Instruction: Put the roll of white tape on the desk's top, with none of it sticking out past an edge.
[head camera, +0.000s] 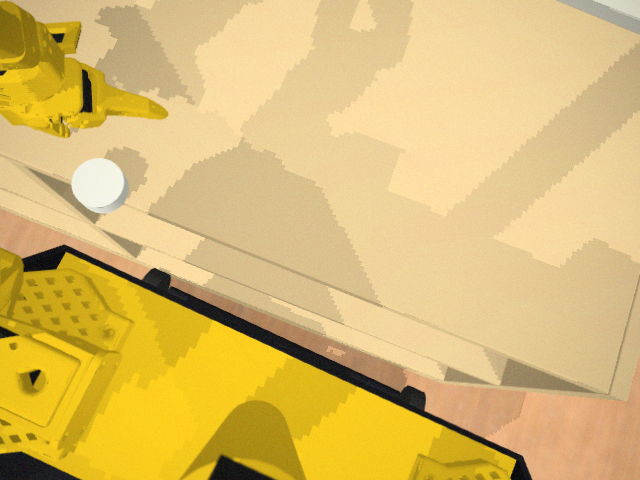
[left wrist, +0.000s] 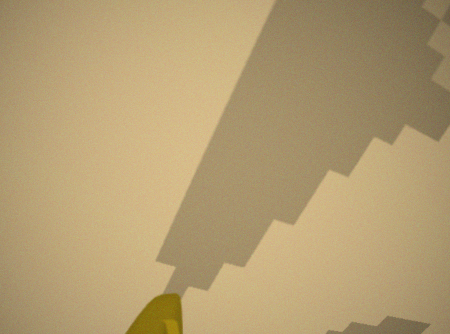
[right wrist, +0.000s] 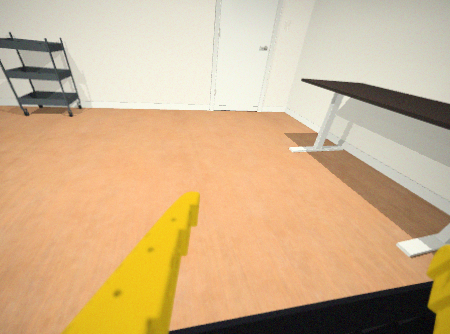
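Observation:
The roll of white tape (head camera: 98, 183) stands upright at the front edge of the light wood desk (head camera: 465, 129), toward the left of the head view. Its near part appears to stick out past that edge. My left gripper (head camera: 116, 125) is open and empty, over the desk top just beyond the roll, with a gap between them in the head view. In the left wrist view one of its jaws shows at the bottom over the desk top (left wrist: 100, 125); the roll does not show there. My right gripper (right wrist: 316, 222) is open and empty, away from the desk.
The yellow cart deck (head camera: 248, 356) with its black rim lies along the desk's front, with a narrow strip of floor (head camera: 372, 366) between. In the right wrist view a grey shelf cart (right wrist: 42, 73) stands back left, a dark-topped table (right wrist: 395, 100) at right, and a white door (right wrist: 243, 60) behind.

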